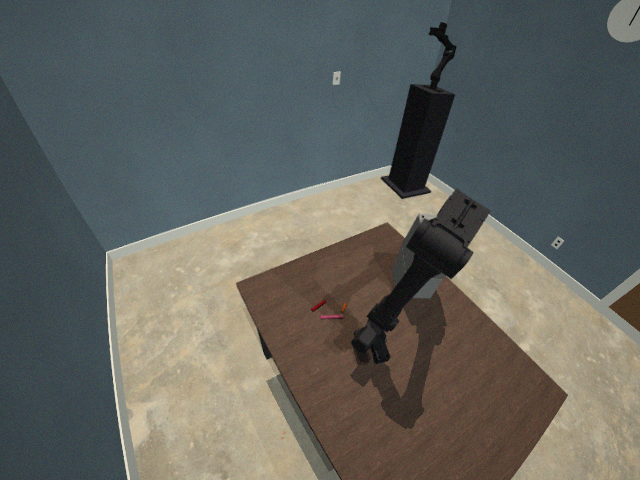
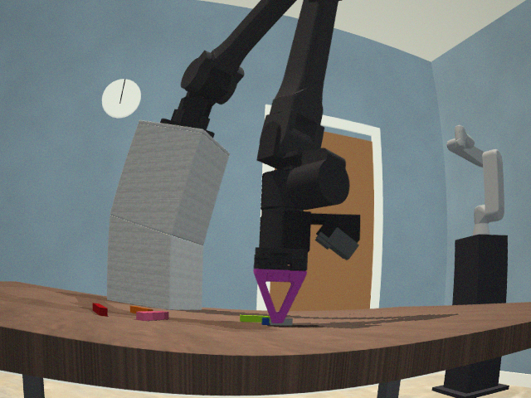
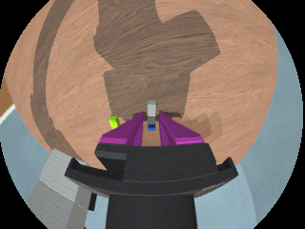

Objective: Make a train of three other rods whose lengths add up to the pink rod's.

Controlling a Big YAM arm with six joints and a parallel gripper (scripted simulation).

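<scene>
The grey rod lies 1 cm to the left of my hand and 1 cm below it. The rest, counted from my hand: lime rod 6 cm behind, 2 cm to the right, 1 cm below; blue rod 2 cm to the right, 1 cm below; pink rod 17 cm to the right, 6 cm ahead, 1 cm below.
</scene>
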